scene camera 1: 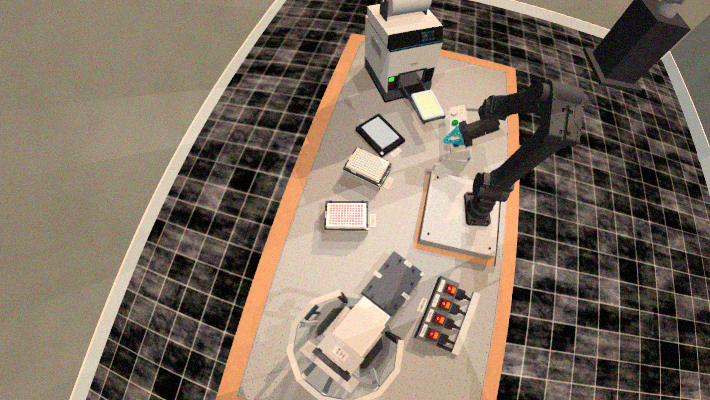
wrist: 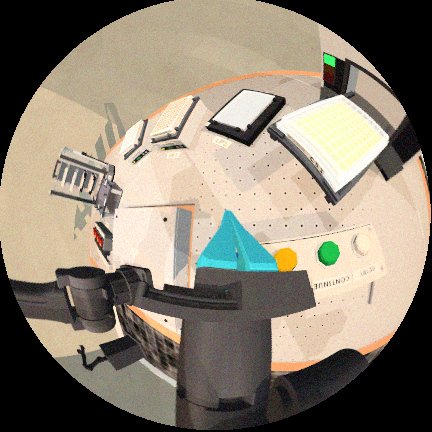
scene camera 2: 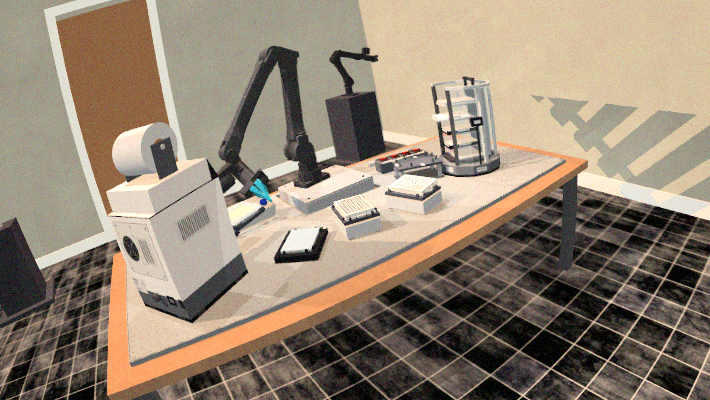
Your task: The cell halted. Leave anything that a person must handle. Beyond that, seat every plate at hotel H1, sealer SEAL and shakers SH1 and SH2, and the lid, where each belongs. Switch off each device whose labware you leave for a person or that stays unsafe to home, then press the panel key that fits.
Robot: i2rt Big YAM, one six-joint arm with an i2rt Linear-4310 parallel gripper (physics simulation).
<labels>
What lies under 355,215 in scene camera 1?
A pink-welled well plate.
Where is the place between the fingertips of the gripper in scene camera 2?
At 271,201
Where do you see a button box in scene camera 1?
461,115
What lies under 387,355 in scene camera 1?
A plate hotel H1.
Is the gripper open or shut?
Shut.
</labels>
